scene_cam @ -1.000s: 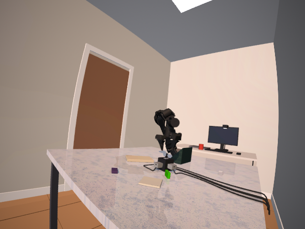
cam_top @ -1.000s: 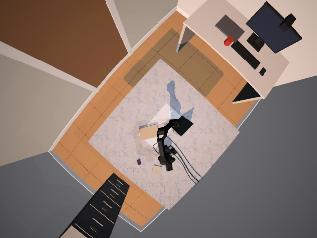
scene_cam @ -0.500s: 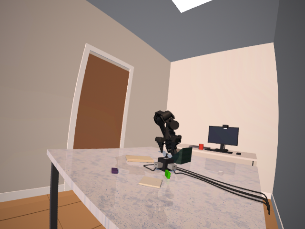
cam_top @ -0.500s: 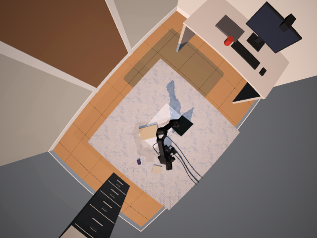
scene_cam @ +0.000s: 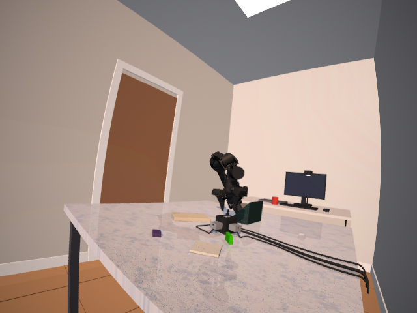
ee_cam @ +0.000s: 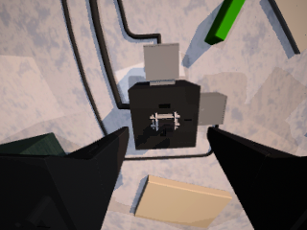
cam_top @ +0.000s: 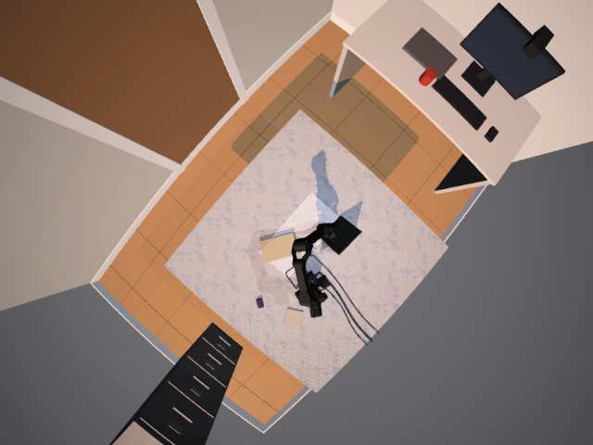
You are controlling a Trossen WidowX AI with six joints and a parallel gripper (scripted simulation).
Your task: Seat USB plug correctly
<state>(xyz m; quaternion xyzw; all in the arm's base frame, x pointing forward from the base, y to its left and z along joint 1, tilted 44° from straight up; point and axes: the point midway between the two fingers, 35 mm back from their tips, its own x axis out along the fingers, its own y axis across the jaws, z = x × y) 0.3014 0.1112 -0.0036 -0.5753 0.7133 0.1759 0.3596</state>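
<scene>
The dark USB plug is 20 mm below my gripper tip. The rest, counted from my gripper tip: metal-rimmed socket 40 mm below; then purple block 310 mm ahead, 140 mm to the right, 100 mm below; then green block 110 mm ahead, 90 mm below, 80 mm to the left.
</scene>
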